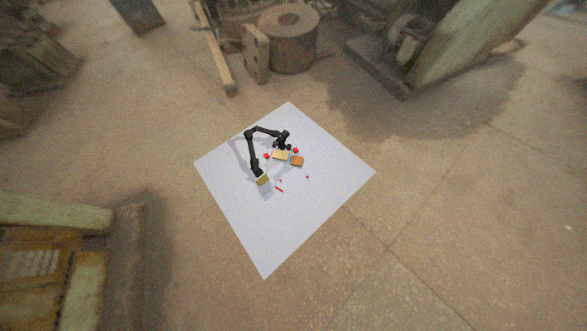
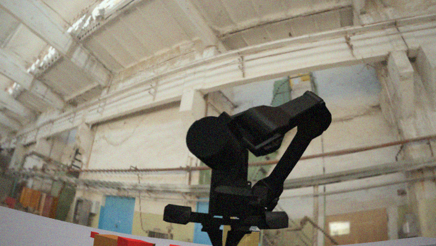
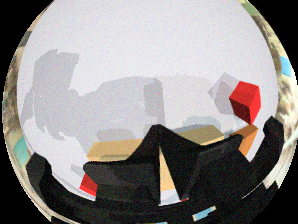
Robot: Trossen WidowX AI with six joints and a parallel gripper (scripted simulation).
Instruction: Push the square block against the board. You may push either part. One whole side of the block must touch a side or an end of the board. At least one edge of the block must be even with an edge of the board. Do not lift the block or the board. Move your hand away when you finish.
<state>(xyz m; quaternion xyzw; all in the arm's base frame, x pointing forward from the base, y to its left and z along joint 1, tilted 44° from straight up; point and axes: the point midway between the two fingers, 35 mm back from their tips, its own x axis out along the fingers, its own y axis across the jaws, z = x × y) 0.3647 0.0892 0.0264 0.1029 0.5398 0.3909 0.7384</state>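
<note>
Right now my gripper tip is 6 cm past the board, 3 cm to the left of it and 1 cm below it. Also, from my gripper tip: square block 20 cm to the right, 1 cm above.
</note>
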